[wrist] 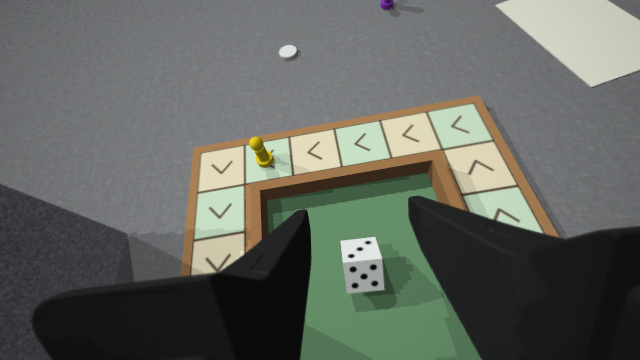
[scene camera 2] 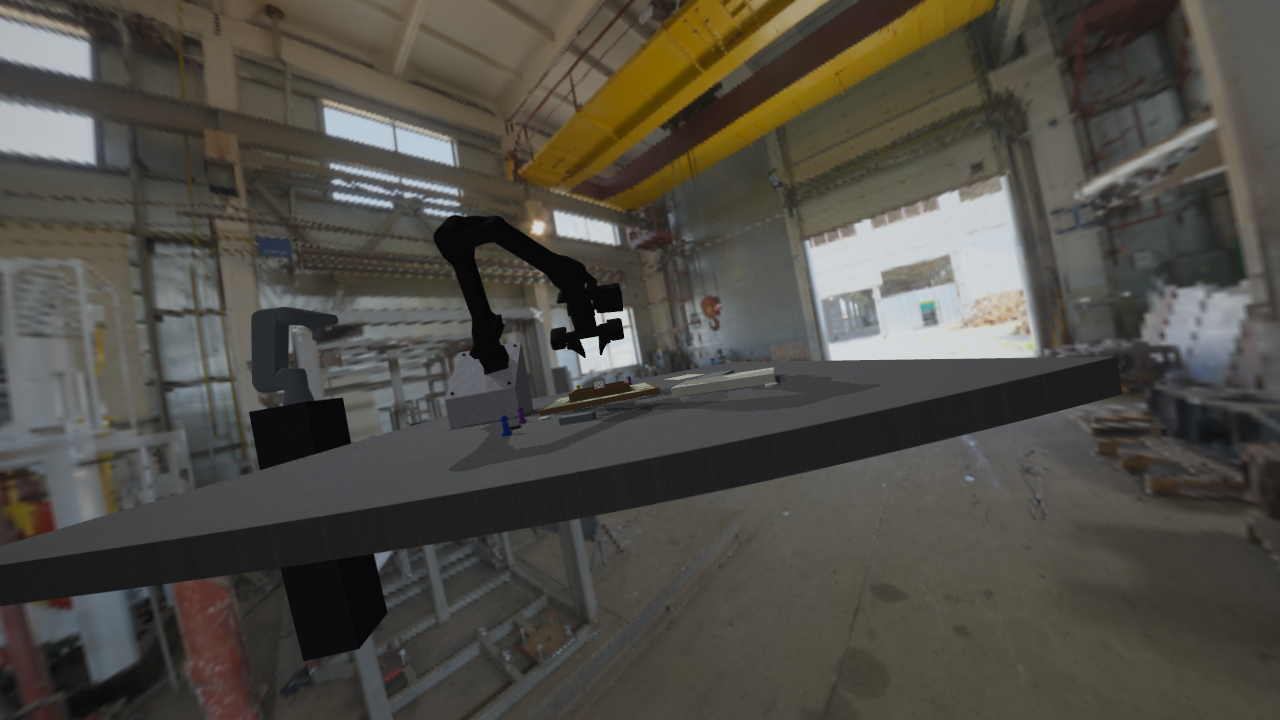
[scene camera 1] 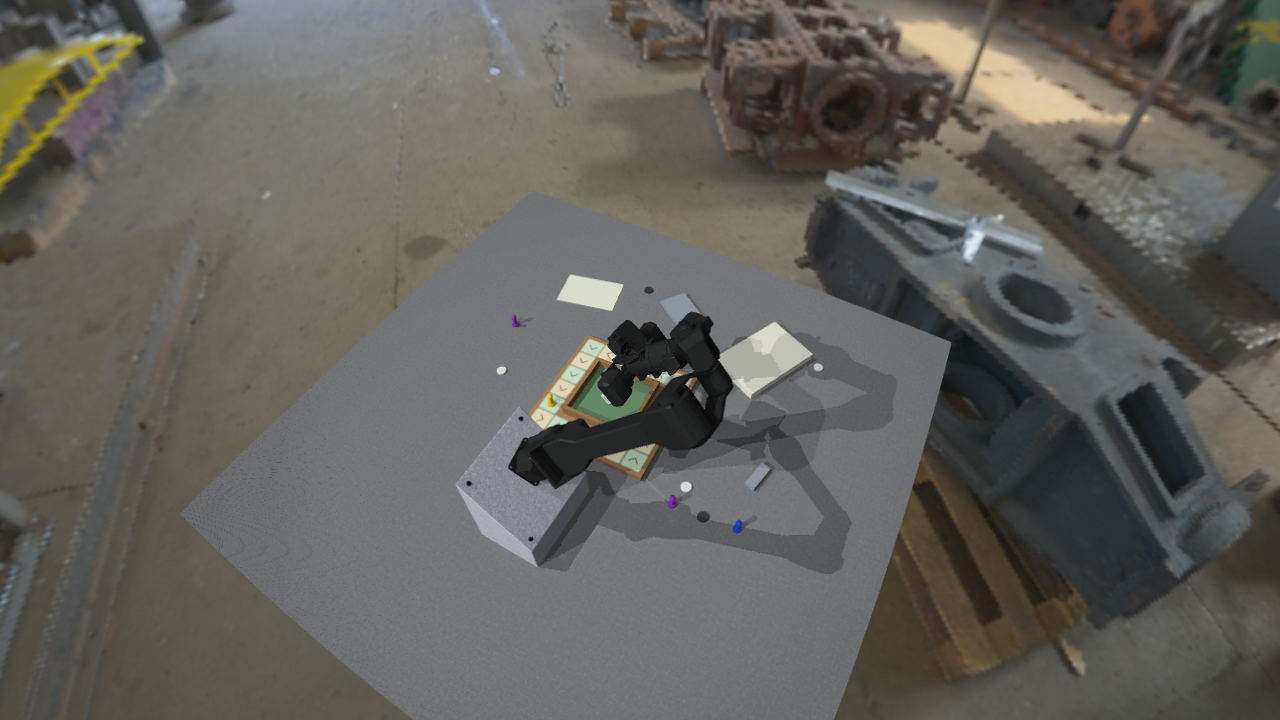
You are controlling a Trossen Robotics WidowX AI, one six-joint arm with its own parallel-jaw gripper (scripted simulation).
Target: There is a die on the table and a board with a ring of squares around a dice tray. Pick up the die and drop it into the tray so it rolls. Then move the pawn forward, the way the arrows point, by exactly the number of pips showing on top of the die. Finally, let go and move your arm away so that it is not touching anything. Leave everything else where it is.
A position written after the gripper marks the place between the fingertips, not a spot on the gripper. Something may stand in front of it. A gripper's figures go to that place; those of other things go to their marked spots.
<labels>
The gripper (wrist: 358,213) is 0.12 m from the lens. A white die (wrist: 362,262): 0.19 m from the lens.
</labels>
